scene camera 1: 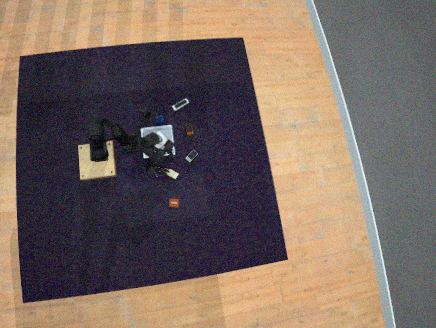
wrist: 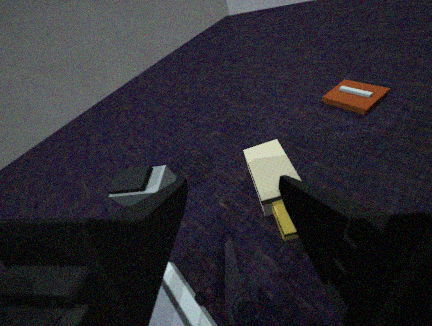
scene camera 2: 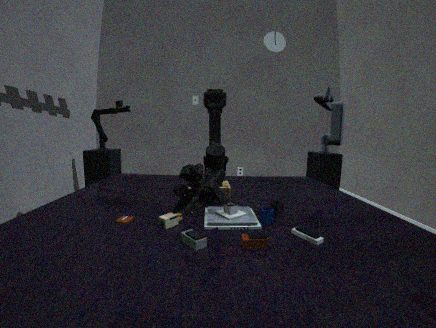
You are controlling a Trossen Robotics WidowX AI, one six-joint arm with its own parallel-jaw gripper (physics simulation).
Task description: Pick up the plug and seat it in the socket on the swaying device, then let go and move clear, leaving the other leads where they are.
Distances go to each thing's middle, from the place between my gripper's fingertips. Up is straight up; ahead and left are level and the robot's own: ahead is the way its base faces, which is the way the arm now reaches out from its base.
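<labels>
My hand's sitting 2 cm above the device (scene camera 2: 230,217), and it's 15 cm to the right of it and 6 cm past it too.
</labels>
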